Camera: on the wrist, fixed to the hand. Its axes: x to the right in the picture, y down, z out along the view.
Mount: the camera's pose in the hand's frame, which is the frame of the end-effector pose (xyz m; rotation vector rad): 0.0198 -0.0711 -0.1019 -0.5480 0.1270 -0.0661
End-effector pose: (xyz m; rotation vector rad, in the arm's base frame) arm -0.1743 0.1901 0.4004 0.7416 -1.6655 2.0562
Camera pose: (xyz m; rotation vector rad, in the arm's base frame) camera -0.1629 0.3044 0.4517 0.4590 -1.9661 1.4560
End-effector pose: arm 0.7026 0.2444 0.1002 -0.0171 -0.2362 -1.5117
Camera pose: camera 0.6477 0.2043 -0.0057 -0.3511 0.2863 -1.5969
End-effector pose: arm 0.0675 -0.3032 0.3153 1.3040 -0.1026 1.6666
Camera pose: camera 0.0487 -0.1946 0.2546 0.7787 -0.4056 1.5165
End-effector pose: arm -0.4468 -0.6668 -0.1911 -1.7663 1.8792 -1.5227
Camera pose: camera -0.4758 -0.6123 -0.0815 1.6519 -2.0846 1.0286
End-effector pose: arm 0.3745 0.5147 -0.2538 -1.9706 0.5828 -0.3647
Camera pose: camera 0.3584 0.4545 -0.1445 -2.5089 0.7584 -0.4026
